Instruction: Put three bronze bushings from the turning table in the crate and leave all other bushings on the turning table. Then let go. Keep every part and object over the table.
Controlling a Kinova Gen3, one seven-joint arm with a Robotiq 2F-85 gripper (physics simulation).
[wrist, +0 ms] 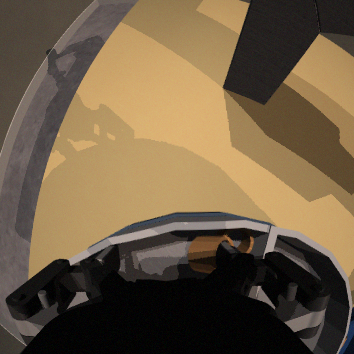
Labels:
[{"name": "my gripper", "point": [166, 255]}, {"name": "grey turning table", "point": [156, 248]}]

